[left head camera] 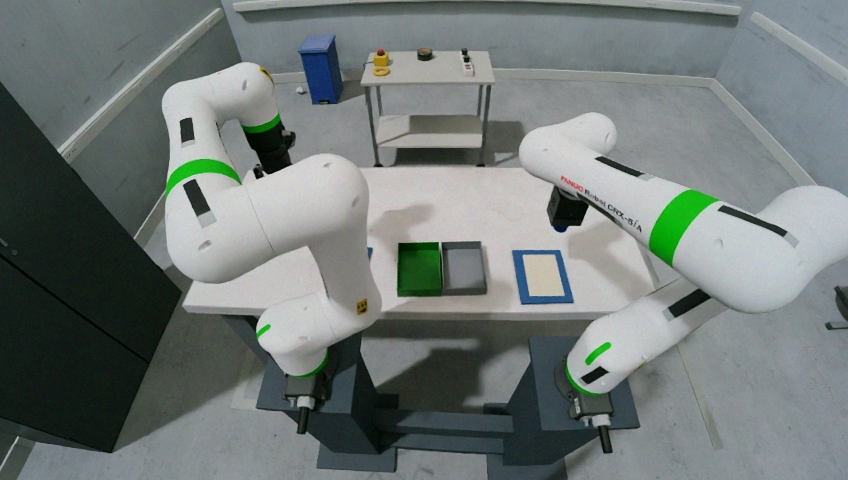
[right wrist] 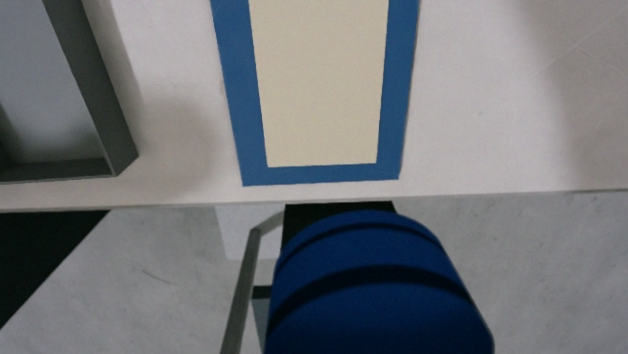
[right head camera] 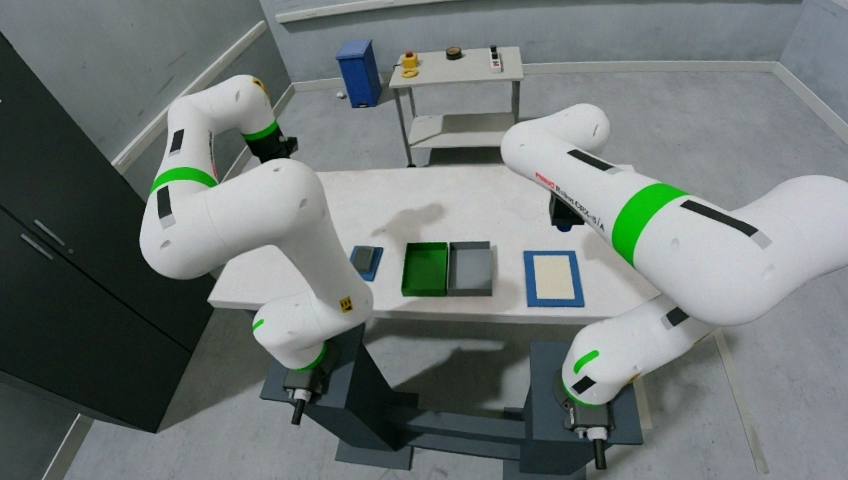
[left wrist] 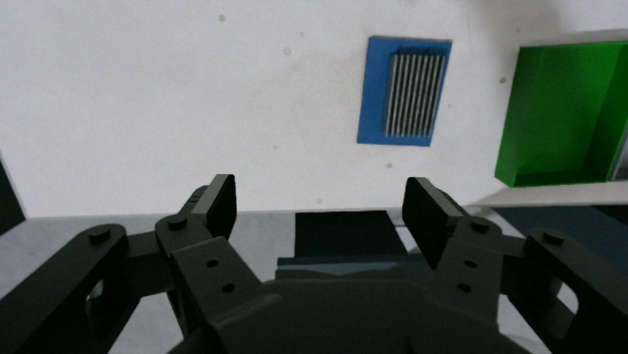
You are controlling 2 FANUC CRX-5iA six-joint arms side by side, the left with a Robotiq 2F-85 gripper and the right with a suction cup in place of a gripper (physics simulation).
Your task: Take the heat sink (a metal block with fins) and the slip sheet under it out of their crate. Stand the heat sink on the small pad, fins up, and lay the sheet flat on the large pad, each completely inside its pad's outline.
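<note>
The heat sink point(right head camera: 363, 259) point(left wrist: 414, 95) stands fins up on the small blue pad point(right head camera: 377, 255) point(left wrist: 374, 90), close to the pad's right edge in the left wrist view. The cream slip sheet point(left head camera: 542, 275) point(right head camera: 554, 277) point(right wrist: 322, 85) lies flat on the large blue pad point(left head camera: 547, 299) point(right head camera: 554, 302) point(right wrist: 247, 125), with blue border showing all round it in both head views. My left gripper point(left wrist: 319, 200) is open and empty, raised away from the heat sink. My right suction cup point(left head camera: 559, 228) point(right head camera: 564, 228) point(right wrist: 380, 300) hangs above the table behind the sheet, holding nothing.
The green crate point(left head camera: 418, 269) point(right head camera: 424, 269) point(left wrist: 565, 110) is empty. The grey crate point(left head camera: 464, 267) point(right head camera: 470, 267) point(right wrist: 100, 100) stands against its right side, also empty. A trolley point(left head camera: 431, 77) and a blue bin point(left head camera: 321, 71) stand behind the table.
</note>
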